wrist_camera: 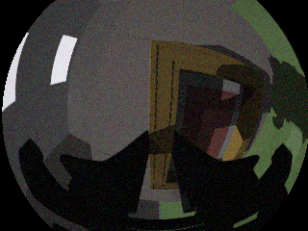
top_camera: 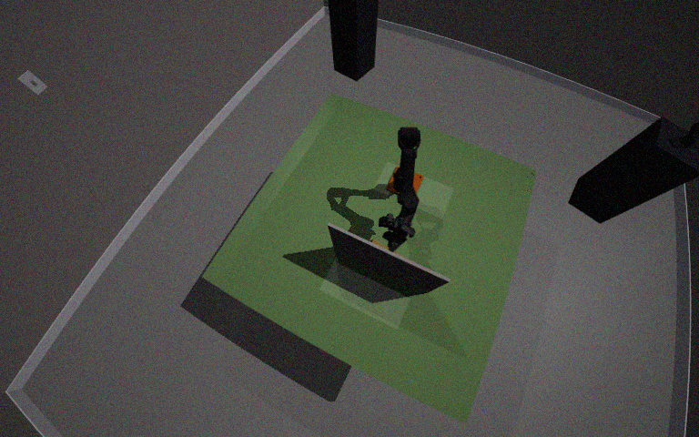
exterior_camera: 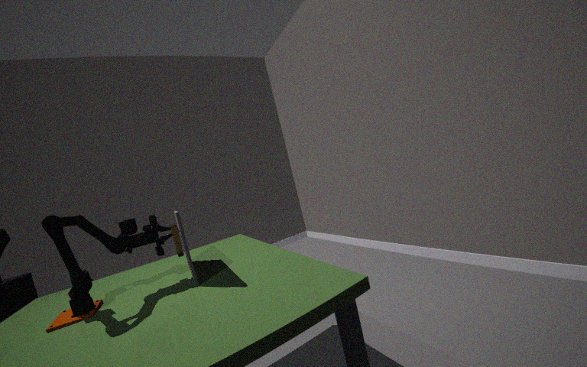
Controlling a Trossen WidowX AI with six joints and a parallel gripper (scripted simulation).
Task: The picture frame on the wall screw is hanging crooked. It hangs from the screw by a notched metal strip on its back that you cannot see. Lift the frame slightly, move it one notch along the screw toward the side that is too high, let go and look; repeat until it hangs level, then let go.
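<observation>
Now: the picture frame 50 mm below my gripper tip, 10 mm to the right of it and 10 mm ahead of it. The rest, counted from my gripper tip: wall panel 60 mm below, 20 mm ahead.
</observation>
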